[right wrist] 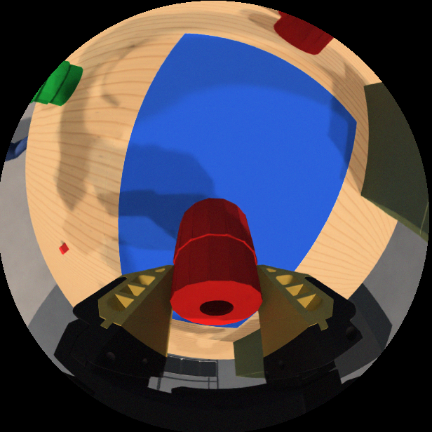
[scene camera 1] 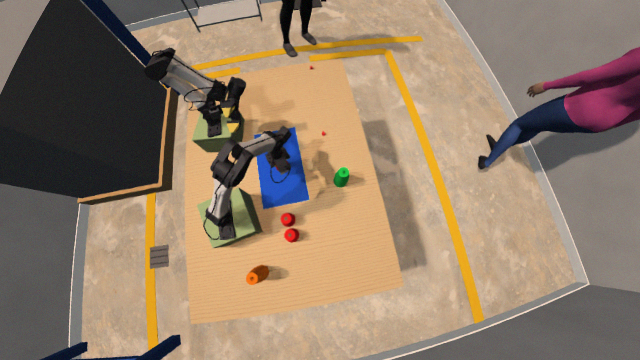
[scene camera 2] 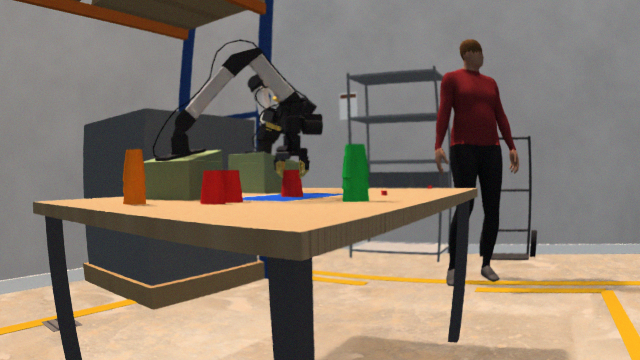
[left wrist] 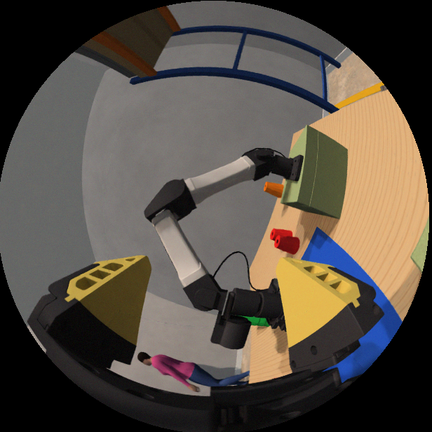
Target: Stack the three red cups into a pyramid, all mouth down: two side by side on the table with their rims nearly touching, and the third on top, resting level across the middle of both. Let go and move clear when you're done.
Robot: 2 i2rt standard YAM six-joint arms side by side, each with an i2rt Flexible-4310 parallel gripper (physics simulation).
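Frame: origin at the left arm's base, x ahead, y left, z up, level; centimetres.
Seen in the pictures: left gripper, fingertip midpoint: (scene camera 1: 229,125) (scene camera 2: 270,110); right gripper, fingertip midpoint: (scene camera 2: 291,178); left arm's base at its link origin: (scene camera 1: 214,122); right arm's base at its link origin: (scene camera 1: 225,217) (scene camera 2: 181,156).
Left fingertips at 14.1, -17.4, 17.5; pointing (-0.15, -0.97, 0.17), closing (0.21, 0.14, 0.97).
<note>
Pixels of each thing's middle, then the offset from my left fingertips to it, as dx, dy, dz. Level surfaces: height alone.
- red cup at the middle of its body: (scene camera 2: 292,183) +16.0, -12.2, -27.5
- blue mat at its surface level: dz -31.8
- green cup stack at the middle of its body: (scene camera 2: 355,161) (scene camera 1: 341,174) +44.4, -29.0, -21.1
- orange cup stack at the middle of its body: (scene camera 2: 132,165) (scene camera 1: 254,277) -7.9, -64.9, -21.1
One red cup (scene camera 2: 292,186) (right wrist: 216,255) stands mouth down on the blue mat (scene camera 1: 284,196) (scene camera 2: 265,198) (right wrist: 260,130). My right gripper (scene camera 1: 279,164) (scene camera 2: 292,169) (right wrist: 215,271) points down over it and is shut on its upper part, a finger on each side. In scene camera 1 the gripper mostly hides this cup. Two more red cups, one (scene camera 1: 287,219) (left wrist: 287,244) nearer the mat and one (scene camera 1: 291,235) (left wrist: 276,233) farther off, stand mouth down side by side on the table, close together. My left gripper (scene camera 1: 230,119) is open and empty, raised by its own base.
A green cup stack (scene camera 1: 341,177) (scene camera 2: 355,172) (right wrist: 57,84) stands beyond the mat. An orange cup stack (scene camera 1: 257,274) (scene camera 2: 134,176) (left wrist: 273,189) stands past the cup pair. Green arm bases (scene camera 1: 245,215) (left wrist: 325,172) flank the mat. Small red bits (scene camera 1: 323,133) (scene camera 2: 384,192) lie on the table.
</note>
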